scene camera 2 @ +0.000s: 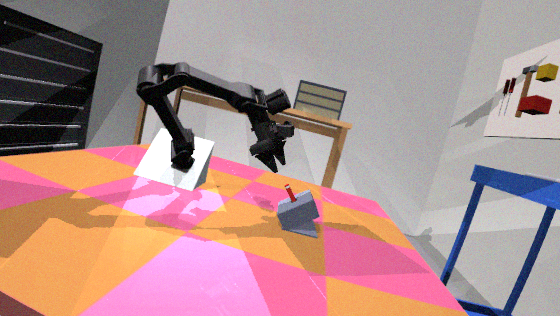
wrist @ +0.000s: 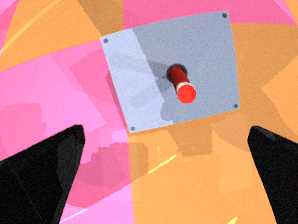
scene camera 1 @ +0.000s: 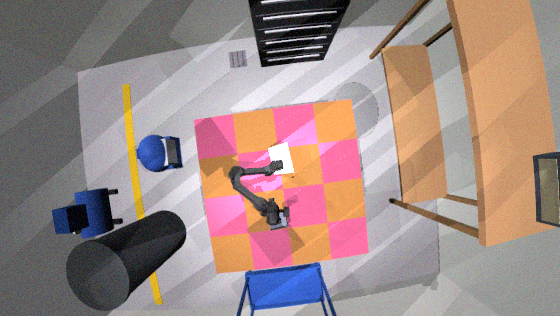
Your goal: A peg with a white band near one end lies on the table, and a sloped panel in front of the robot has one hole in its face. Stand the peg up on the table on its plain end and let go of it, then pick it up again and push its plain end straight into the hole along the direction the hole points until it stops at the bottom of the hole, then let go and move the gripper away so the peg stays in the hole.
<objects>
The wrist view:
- my gripper: 170,134
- grey sloped panel: 138,57
</objects>
